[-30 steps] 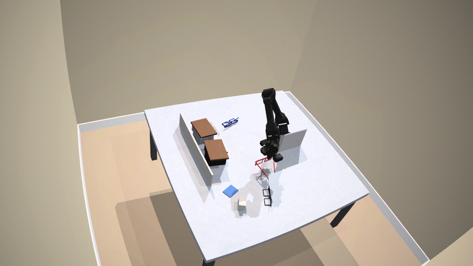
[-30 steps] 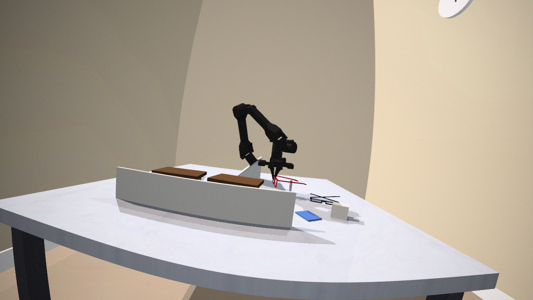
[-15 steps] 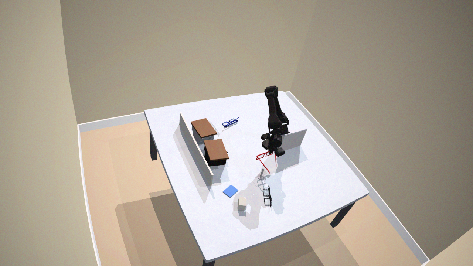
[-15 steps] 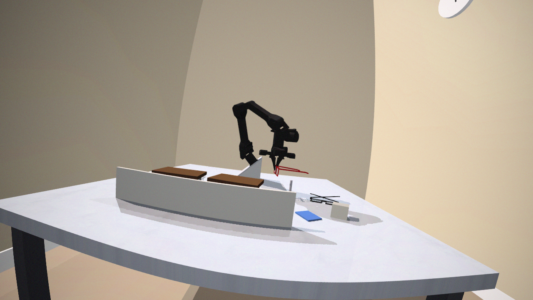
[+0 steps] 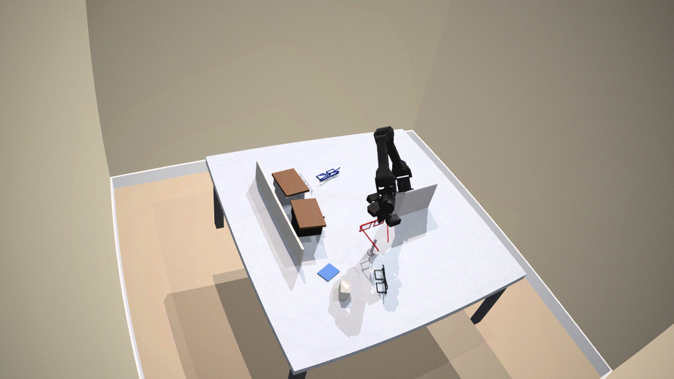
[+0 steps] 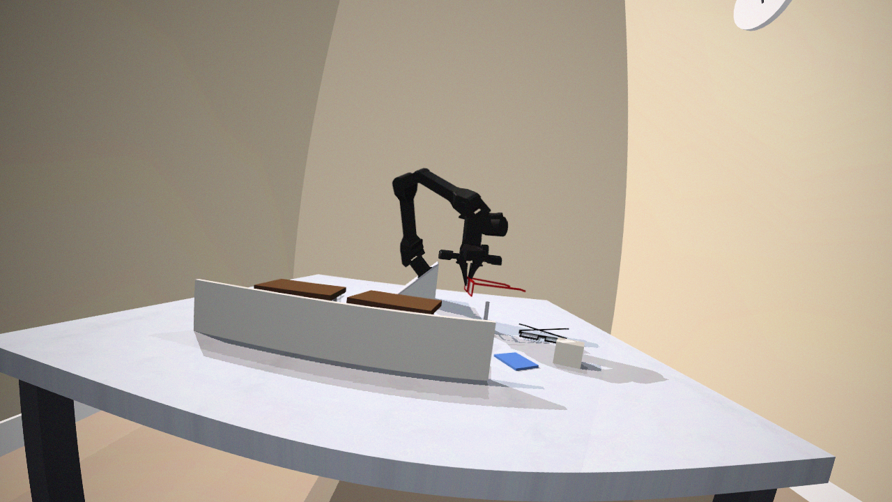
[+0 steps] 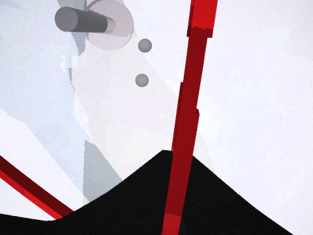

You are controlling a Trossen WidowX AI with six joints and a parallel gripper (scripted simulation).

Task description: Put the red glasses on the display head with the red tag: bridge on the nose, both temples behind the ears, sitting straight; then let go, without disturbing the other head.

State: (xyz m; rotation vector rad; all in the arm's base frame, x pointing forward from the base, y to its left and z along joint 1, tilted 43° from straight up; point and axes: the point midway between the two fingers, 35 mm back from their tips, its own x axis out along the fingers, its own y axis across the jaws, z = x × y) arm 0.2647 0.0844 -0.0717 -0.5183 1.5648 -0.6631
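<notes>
Right now the grey peg stand is 50 mm ahead of my gripper tip, 60 mm to the left of it and 100 mm below it. Round my gripper tip: blue card: 290 mm ahead, 60 mm to the left, 120 mm below; white cube: 300 mm ahead, 180 mm to the left, 90 mm below; dark head: 220 mm ahead, 190 mm to the right, 60 mm below.
</notes>
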